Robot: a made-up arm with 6 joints. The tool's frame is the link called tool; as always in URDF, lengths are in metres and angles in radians. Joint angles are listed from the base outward. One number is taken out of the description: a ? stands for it. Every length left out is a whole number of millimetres.
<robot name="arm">
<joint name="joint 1" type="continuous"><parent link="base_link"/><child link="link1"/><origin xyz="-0.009 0.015 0.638" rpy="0 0 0"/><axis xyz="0 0 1"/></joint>
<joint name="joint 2" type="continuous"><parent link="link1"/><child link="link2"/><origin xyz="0.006 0.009 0" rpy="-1.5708 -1.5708 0"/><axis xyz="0 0 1"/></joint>
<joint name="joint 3" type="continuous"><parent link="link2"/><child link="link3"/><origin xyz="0.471 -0.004 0" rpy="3.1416 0 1.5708"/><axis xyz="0 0 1"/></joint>
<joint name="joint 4" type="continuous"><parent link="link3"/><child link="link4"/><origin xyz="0.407 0.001 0" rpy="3.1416 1.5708 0"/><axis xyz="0 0 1"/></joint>
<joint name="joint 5" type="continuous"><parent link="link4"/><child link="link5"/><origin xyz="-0.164 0.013 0" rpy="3.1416 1.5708 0"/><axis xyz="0 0 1"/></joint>
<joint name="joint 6" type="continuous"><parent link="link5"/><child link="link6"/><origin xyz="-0.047 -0.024 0" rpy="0 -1.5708 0"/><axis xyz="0 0 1"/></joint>
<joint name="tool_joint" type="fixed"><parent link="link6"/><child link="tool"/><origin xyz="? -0.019 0" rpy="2.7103 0.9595 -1.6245"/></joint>
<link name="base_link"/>
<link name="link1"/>
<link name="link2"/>
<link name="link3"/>
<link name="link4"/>
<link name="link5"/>
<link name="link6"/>
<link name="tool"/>
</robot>
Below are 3 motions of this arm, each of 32 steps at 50 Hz.
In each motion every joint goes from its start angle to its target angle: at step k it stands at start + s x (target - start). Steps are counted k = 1, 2, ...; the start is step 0. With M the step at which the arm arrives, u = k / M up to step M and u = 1 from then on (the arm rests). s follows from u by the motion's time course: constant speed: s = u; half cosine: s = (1 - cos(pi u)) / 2; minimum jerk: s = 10 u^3 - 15 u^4 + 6 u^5.
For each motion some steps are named. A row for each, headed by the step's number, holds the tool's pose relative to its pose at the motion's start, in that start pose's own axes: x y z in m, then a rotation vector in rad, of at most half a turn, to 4 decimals.
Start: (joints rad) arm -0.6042 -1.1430 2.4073 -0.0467 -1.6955 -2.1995
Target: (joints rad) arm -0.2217 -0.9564 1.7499 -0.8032 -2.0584 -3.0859
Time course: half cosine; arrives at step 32
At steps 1, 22, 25, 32:
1: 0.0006 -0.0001 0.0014 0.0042 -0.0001 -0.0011
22: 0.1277 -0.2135 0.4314 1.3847 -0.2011 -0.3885
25: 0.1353 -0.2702 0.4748 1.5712 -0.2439 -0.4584
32: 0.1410 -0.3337 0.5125 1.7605 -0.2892 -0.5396

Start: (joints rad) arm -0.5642 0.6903 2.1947 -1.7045 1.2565 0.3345
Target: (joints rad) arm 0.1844 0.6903 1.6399 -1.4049 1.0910 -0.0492
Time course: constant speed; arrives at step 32
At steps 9, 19, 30, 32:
9: -0.0742 -0.0194 -0.0814 0.0870 0.1415 -0.0710
19: -0.1875 -0.0130 -0.1616 0.1939 0.3260 -0.1331
30: -0.3387 0.0297 -0.2208 0.3310 0.5568 -0.1802
32: -0.3680 0.0412 -0.2271 0.3586 0.6014 -0.1864

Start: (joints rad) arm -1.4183 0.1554 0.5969 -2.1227 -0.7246 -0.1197
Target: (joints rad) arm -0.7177 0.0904 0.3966 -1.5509 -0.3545 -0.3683
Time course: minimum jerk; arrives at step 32
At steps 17, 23, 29, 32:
17: 0.0762 -0.0523 -0.1151 0.2628 0.0945 -0.1268
23: 0.1084 -0.0627 -0.1834 0.3506 0.1726 -0.1916
29: 0.1202 -0.0636 -0.2135 0.3769 0.2117 -0.2155
32: 0.1208 -0.0636 -0.2151 0.3781 0.2139 -0.2167

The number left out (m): -0.023
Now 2 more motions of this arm.
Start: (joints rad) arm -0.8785 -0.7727 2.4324 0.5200 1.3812 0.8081
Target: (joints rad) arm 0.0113 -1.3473 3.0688 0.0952 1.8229 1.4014
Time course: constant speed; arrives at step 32
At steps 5, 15, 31, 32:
5: 0.0836 -0.0856 -0.0984 -0.1389 0.0718 -0.3111
15: 0.2014 -0.3289 -0.2558 -0.4181 0.1299 -0.9323
31: 0.2607 -0.8003 -0.2970 -0.7030 -0.0760 -1.8891
32: 0.2604 -0.8281 -0.2896 -0.7073 -0.1029 -1.9445

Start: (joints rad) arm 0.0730 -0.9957 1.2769 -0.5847 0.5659 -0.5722
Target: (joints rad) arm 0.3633 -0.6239 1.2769 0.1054 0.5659 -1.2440
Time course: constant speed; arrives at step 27
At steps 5, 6, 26, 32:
5: -0.0268 -0.0582 -0.0091 0.0341 0.0329 -0.0031
6: -0.0324 -0.0691 -0.0114 0.0419 0.0402 -0.0035
26: -0.1496 -0.2414 -0.0865 0.2746 0.2241 0.0019
32: -0.1552 -0.2476 -0.0917 0.2901 0.2345 0.0027

